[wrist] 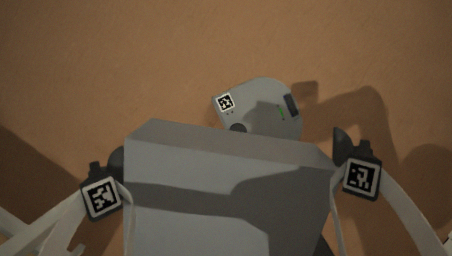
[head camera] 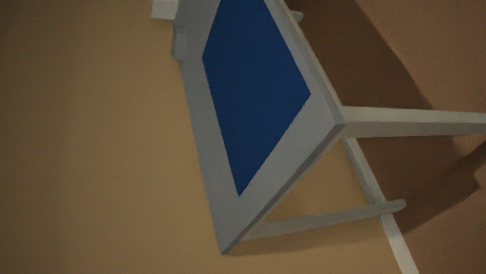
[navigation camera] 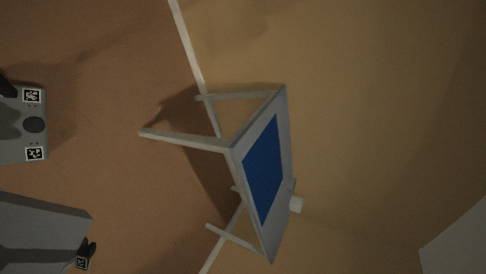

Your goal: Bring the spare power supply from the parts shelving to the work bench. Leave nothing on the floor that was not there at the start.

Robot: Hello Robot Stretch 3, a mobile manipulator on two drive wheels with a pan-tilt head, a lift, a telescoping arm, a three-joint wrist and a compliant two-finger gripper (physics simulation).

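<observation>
The spare power supply, a large grey box [wrist: 200, 200] [navigation camera: 35, 217], is between the two fingers of my gripper [wrist: 229, 155]. In the wrist view both dark fingertips press on its opposite sides, above the floor. In the navigation camera its end shows at the lower left, with one fingertip against it. The work bench [head camera: 300, 145] [navigation camera: 272, 235] has a grey top with a blue mat [head camera: 250, 90] [navigation camera: 265, 170] and pale legs. It appears sideways in both camera views. The box is apart from the bench. The parts shelving does not show recognisably.
A white block [head camera: 164, 9] [navigation camera: 296, 204] and a small grey piece [head camera: 178, 44] are at the bench's wall-side edge. My base [navigation camera: 32, 112] [wrist: 265, 102] is on the brown floor, apart from the bench. White skirting [head camera: 365, 175] [navigation camera: 187, 45] runs along the wall behind the bench legs.
</observation>
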